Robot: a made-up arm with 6 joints.
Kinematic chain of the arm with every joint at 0, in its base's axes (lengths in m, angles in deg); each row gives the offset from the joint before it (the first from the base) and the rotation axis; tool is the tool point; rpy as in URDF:
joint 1: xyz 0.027 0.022 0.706 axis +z
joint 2: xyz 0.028 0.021 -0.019 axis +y
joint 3: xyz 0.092 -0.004 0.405 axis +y
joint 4: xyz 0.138 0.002 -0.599 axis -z
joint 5: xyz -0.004 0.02 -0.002 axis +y
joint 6: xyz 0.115 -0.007 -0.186 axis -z
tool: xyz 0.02 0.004 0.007 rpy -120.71 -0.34 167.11
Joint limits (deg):
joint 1: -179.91..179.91
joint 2: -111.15..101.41
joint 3: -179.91..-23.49
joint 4: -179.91..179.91
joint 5: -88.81..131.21
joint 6: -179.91..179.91
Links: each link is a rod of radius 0.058 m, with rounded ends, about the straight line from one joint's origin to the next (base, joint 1, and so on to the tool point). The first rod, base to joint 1, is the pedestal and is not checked.
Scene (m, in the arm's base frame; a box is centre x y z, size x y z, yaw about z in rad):
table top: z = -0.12
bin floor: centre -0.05 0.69 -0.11 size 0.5 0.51 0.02 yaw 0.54
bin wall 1: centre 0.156 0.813 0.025 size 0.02 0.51 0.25 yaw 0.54
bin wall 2: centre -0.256 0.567 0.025 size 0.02 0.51 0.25 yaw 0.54
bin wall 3: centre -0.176 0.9 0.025 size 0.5 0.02 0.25 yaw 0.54
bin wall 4: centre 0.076 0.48 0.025 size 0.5 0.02 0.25 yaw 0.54
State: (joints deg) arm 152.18 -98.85 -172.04 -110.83 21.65 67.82
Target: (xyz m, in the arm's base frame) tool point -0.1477 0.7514 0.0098
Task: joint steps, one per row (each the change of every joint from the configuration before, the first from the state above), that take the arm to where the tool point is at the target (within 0.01 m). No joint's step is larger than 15 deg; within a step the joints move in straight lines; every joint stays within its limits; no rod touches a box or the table.
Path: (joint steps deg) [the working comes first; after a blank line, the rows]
Joints at the target: 101.10 64.47 -77.35 -111.96 31.27 65.57
Straight joint move there: touches bin wall 3.

1: -6.00 13.54 13.55 -0.47 -0.18 -0.24
2: -6.00 13.54 13.54 -0.48 -0.18 -0.25
3: -6.00 13.53 13.55 -0.47 -0.18 -0.24
4: -6.01 13.54 13.55 -0.48 -0.18 -0.25
5: -6.00 13.54 13.54 -0.47 -0.18 -0.24
6: -6.00 13.54 13.55 -0.47 -0.18 -0.24
7: -6.00 13.54 13.54 -0.48 -0.17 -0.25
8: -6.00 13.54 13.55 -0.47 -0.18 -0.24
9: -6.00 13.53 13.55 -0.47 -0.18 -0.25
10: 0.97 13.83 -9.08 1.04 3.74 -0.01
11: 0.98 13.83 -9.08 1.04 3.74 -0.02
12: 0.98 13.82 -9.07 1.05 3.75 -0.02

